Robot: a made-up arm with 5 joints. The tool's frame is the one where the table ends. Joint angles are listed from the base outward.
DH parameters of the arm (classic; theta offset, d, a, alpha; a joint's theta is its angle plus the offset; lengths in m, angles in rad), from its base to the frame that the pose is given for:
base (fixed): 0 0 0.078 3.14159
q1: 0 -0.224 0.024 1.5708
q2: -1.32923 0 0.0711 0
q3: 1.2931 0 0.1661 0
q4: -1.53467 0.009 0 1.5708
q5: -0.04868 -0.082 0 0
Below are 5 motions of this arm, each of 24 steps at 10 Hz.
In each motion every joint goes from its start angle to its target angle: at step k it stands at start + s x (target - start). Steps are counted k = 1, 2, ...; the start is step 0. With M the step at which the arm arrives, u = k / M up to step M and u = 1 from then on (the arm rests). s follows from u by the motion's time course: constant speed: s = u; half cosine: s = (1 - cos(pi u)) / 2; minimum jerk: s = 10 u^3 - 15 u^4 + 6 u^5.
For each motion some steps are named. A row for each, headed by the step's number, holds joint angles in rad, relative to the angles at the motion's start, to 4 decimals.
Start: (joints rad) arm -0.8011 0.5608 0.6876 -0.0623 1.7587
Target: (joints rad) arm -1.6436 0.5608 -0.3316 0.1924 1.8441
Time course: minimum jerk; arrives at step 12
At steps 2, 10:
2: -0.0299 0.0000 -0.0362 0.0090 0.0030
10: -0.8126 0.0000 -0.9830 0.2457 0.0824

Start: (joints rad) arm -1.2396 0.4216 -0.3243 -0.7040 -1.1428
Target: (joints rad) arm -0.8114 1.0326 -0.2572 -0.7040 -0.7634
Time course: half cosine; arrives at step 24
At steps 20, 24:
20: 0.3995 0.5701 0.0626 0.0000 0.3540
24: 0.4282 0.6110 0.0671 0.0000 0.3794

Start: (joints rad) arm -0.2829 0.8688 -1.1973 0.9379 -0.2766
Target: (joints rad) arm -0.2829 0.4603 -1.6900 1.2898 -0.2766
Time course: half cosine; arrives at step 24
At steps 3, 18, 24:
3: 0.0000 -0.0155 -0.0188 0.0134 0.0000
18: 0.0000 -0.3487 -0.4205 0.3004 0.0000
24: 0.0000 -0.4085 -0.4927 0.3519 0.0000

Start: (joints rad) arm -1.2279 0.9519 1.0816 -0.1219 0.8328
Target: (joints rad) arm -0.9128 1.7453 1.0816 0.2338 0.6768
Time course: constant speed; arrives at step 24
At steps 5, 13, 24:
5: 0.0656 0.1653 0.0000 0.0741 -0.0325
13: 0.1707 0.4298 0.0000 0.1927 -0.0845
24: 0.3151 0.7934 0.0000 0.3557 -0.1560

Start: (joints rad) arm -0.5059 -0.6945 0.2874 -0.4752 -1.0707
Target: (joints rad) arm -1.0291 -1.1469 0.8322 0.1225 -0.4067
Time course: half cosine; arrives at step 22
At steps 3, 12, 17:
3: -0.0236 -0.0204 0.0246 0.0270 0.0300
12: -0.2988 -0.2584 0.3112 0.3414 0.3792
17: -0.4593 -0.3972 0.4783 0.5247 0.5829

